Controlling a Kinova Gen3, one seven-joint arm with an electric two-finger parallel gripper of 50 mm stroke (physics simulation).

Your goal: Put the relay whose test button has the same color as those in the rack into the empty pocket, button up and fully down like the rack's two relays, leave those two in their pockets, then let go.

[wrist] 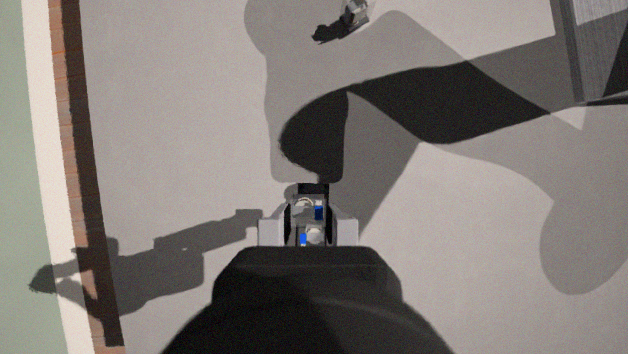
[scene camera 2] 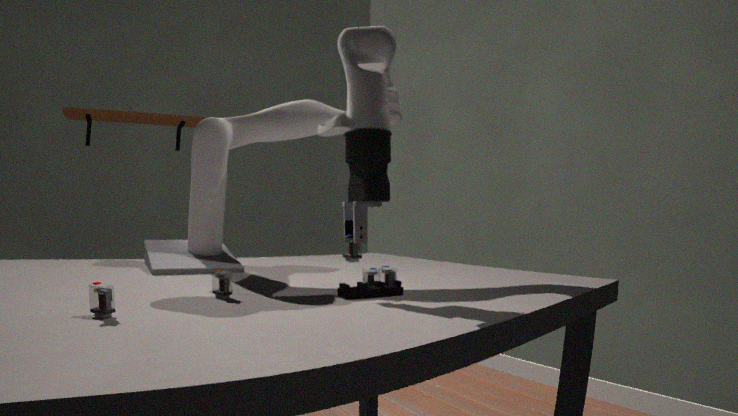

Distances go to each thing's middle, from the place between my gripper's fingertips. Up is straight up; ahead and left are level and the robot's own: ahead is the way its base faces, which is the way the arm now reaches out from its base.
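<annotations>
Black rack (scene camera 2: 346, 292): 80 mm below my hand, 30 mm to the left of it.
</annotations>
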